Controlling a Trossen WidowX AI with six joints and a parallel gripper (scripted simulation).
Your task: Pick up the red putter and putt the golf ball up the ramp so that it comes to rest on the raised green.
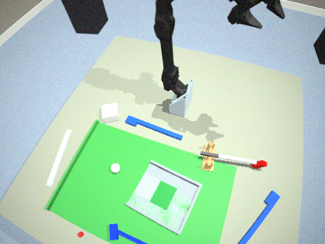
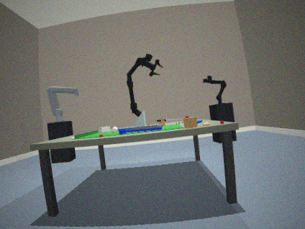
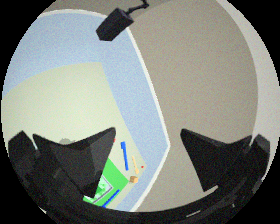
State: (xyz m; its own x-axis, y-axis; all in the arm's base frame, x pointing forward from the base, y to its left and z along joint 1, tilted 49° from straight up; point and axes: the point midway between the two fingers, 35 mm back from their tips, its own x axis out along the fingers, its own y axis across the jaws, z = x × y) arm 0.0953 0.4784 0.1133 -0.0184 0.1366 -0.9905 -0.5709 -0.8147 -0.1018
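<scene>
The red putter lies 500 mm below my gripper tip, 230 mm ahead of it and 20 mm to the left of it. Round my gripper tip: white golf ball (520 mm below, 490 mm to the right, 390 mm ahead); then white strip (800 mm to the right, 540 mm below, 400 mm ahead); then wooden piece (510 mm below, 240 mm ahead, 90 mm to the right).
</scene>
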